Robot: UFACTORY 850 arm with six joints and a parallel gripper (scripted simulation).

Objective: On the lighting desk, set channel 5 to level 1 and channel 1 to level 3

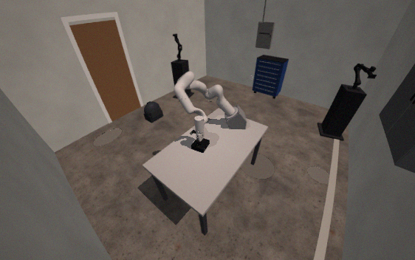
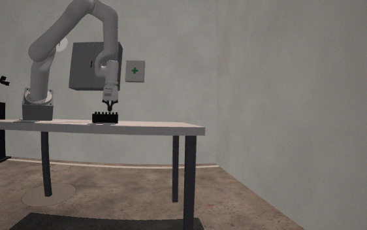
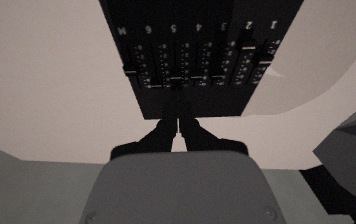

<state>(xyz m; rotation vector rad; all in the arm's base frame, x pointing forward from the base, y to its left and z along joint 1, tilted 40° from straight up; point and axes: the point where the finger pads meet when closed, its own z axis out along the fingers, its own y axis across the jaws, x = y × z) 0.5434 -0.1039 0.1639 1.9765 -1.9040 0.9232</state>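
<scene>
Right now the channel 5 fader cap is 3 cm to the right of my hand and 3 cm below it. The rest, counted from my hand: channel 2 fader cap: 7 cm behind, 5 cm to the right, 3 cm below; channel 1 fader cap: 9 cm behind, 4 cm to the right, 3 cm below.
</scene>
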